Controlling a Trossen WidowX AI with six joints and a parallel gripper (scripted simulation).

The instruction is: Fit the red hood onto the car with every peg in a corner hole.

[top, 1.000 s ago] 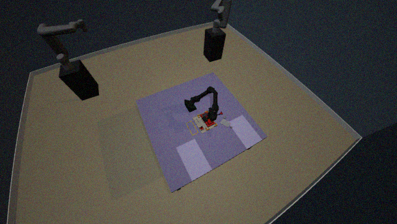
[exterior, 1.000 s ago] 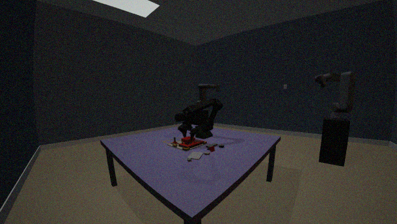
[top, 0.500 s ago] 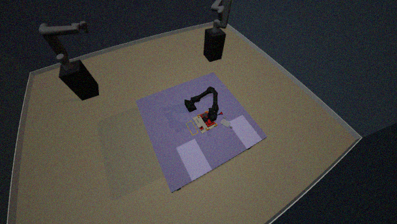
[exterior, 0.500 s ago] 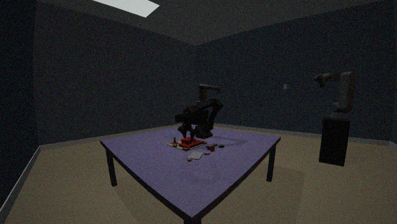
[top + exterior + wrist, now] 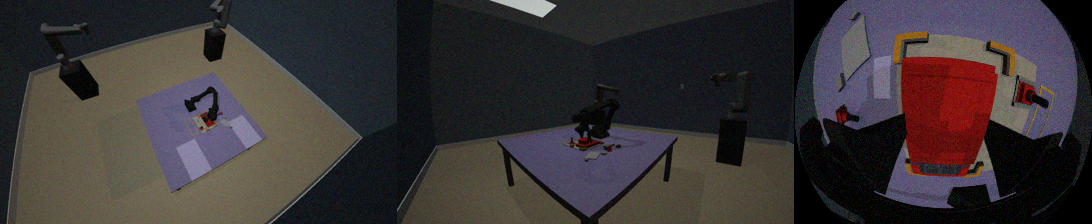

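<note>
Now: gripper tip right at the red hood. From my gripper tip the other things lie so: grey flat plate (100 mm ahead, 190 mm to the left, 50 mm below); jig (20 mm behind, 30 mm to the right, 40 mm below).
</note>
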